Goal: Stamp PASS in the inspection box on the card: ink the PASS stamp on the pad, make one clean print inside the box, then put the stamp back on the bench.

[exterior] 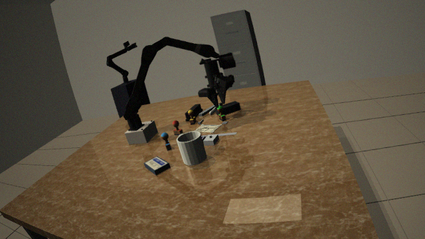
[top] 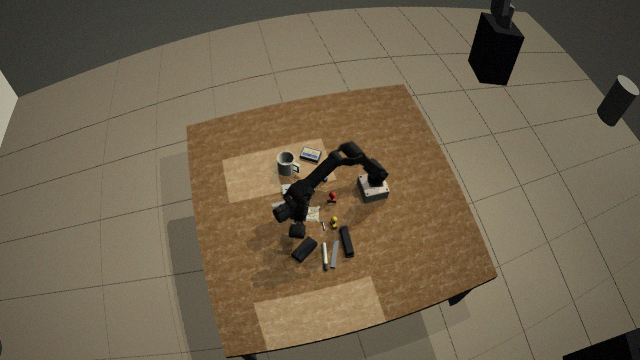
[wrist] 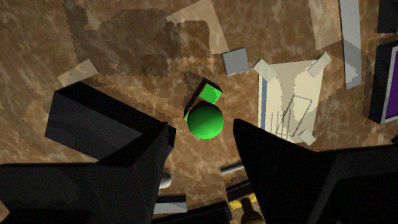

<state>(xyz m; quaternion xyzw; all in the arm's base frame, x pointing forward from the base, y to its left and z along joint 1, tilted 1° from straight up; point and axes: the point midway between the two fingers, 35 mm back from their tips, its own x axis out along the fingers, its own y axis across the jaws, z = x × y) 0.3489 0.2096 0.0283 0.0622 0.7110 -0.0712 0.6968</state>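
Now: gripper tip 23 cm to the left of the purple ink pad, 6 cm above it and 3 cm past it. The rest, counted from my gripper tip: card 10 cm to the right, 7 cm below, 4 cm behind; then yellow stamp 14 cm behind, 5 cm below, 3 cm to the right; then marker 14 cm to the left, 10 cm behind, 6 cm below.
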